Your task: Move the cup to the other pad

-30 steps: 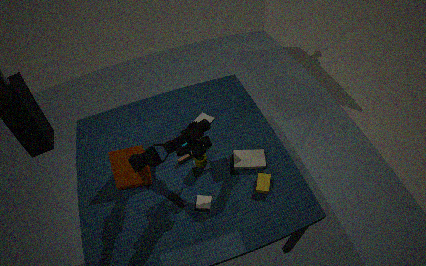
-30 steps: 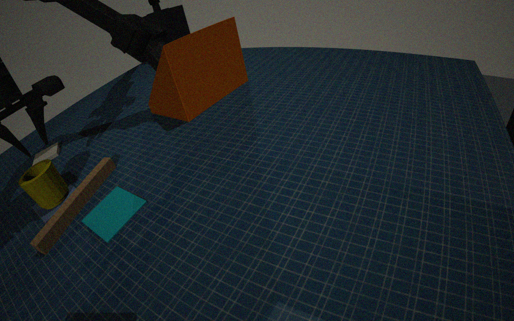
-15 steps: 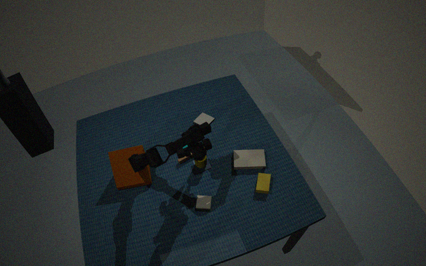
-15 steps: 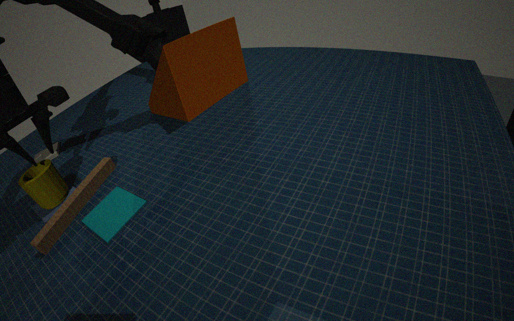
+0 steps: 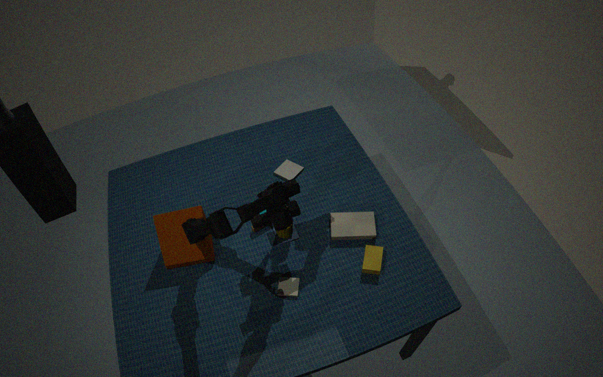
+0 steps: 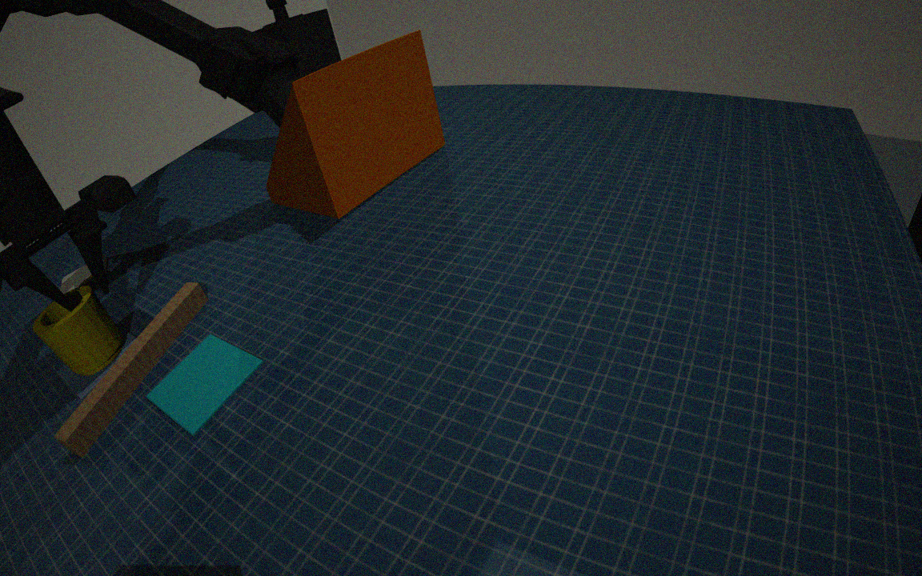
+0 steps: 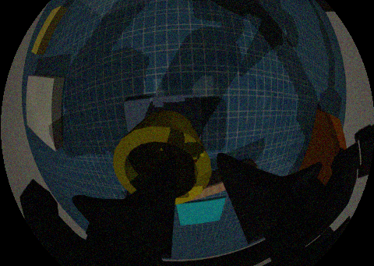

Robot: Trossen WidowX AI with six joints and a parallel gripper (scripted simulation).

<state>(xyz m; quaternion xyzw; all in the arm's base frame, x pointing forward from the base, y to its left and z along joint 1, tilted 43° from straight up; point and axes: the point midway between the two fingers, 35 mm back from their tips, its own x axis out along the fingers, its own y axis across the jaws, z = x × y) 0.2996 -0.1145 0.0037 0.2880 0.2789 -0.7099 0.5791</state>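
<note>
Now: the yellow cup 2 cm ahead of my gripper tip and 2 cm below it. Also, from my gripper tip: wooden bar: 1 cm ahead, 8 cm to the left, 5 cm below; cyan pad: 17 cm to the left, 6 cm below.
</note>
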